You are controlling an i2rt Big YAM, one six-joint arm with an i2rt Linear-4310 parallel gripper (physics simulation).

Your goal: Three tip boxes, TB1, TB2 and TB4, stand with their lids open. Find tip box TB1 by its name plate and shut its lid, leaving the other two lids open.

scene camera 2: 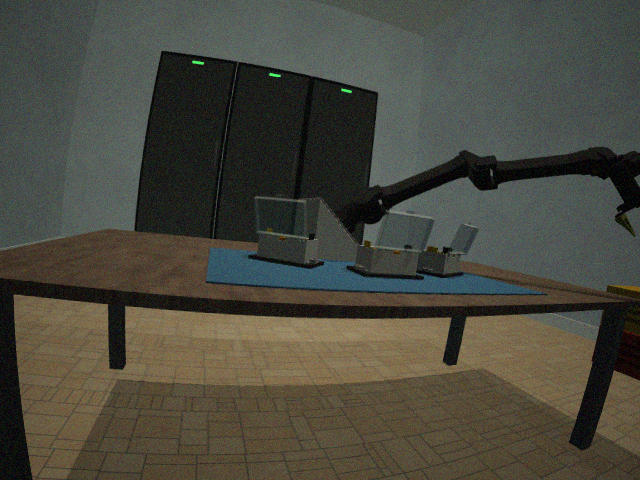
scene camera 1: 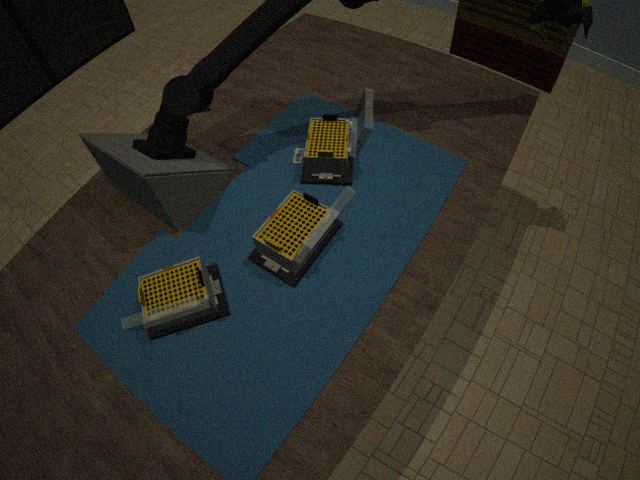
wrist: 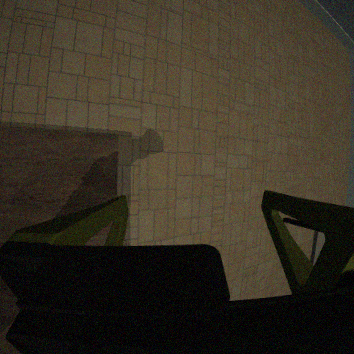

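The wrist view shows the gripper (wrist: 195, 201), while scene camera 2 takes in a tip box TB1 (scene camera 2: 301, 253) together with a tip box TB2 (scene camera 2: 370, 262).
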